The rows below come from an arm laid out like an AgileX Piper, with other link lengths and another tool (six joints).
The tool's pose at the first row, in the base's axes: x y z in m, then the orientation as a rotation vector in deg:
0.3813, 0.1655, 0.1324, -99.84, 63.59, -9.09
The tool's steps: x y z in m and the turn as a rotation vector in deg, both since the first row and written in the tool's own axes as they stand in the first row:
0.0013, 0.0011, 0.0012, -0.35, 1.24, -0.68
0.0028, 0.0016, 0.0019, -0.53, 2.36, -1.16
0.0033, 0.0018, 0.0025, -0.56, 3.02, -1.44
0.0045, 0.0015, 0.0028, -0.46, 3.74, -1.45
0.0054, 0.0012, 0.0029, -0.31, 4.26, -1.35
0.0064, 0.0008, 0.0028, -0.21, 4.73, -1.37
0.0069, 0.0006, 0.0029, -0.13, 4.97, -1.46
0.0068, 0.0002, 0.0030, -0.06, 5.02, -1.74
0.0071, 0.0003, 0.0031, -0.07, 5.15, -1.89
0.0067, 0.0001, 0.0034, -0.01, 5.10, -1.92
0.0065, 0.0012, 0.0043, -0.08, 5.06, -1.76
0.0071, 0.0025, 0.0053, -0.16, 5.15, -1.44
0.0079, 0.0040, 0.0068, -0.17, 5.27, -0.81
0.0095, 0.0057, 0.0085, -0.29, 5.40, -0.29
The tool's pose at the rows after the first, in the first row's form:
0.3821, 0.1653, 0.1305, -100.66, 63.99, -10.43
0.3830, 0.1646, 0.1292, -101.19, 64.43, -11.63
0.3835, 0.1647, 0.1285, -101.44, 64.67, -12.38
0.3845, 0.1640, 0.1282, -101.41, 65.16, -13.09
0.3853, 0.1634, 0.1281, -101.26, 65.58, -13.57
0.3860, 0.1627, 0.1280, -101.21, 65.87, -14.06
0.3865, 0.1624, 0.1280, -101.21, 65.95, -14.37
0.3867, 0.1625, 0.1283, -101.31, 65.72, -14.63
0.3869, 0.1624, 0.1280, -101.41, 65.69, -14.83
0.3870, 0.1629, 0.1282, -101.37, 65.61, -14.84
0.3867, 0.1636, 0.1270, -101.34, 65.74, -14.67
0.3868, 0.1637, 0.1252, -101.24, 66.10, -14.51
0.3872, 0.1641, 0.1230, -100.89, 66.74, -14.22
0.3881, 0.1640, 0.1203, -100.70, 67.31, -13.95

